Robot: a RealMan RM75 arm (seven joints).
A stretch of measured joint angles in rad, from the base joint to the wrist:
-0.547, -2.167, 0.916, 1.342, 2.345, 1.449, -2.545
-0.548, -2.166, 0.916, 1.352, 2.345, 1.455, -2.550
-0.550, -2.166, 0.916, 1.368, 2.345, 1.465, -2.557
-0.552, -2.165, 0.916, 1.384, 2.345, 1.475, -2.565
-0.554, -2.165, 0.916, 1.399, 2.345, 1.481, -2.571
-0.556, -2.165, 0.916, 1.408, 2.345, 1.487, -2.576
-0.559, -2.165, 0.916, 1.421, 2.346, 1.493, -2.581
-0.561, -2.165, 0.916, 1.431, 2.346, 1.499, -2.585
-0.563, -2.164, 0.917, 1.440, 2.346, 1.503, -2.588
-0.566, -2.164, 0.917, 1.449, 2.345, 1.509, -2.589
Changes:
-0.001, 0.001, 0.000, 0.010, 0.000, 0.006, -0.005
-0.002, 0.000, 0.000, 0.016, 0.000, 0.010, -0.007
-0.002, 0.001, 0.000, 0.016, 0.000, 0.010, -0.008
-0.002, 0.000, 0.000, 0.015, 0.000, 0.006, -0.006
-0.002, 0.000, 0.000, 0.009, 0.000, 0.006, -0.005
-0.003, 0.000, 0.000, 0.013, 0.001, 0.006, -0.005
-0.002, 0.000, 0.000, 0.010, 0.000, 0.006, -0.004
-0.002, 0.001, 0.001, 0.009, 0.000, 0.004, -0.003
-0.003, 0.000, 0.000, 0.009, -0.001, 0.006, -0.001

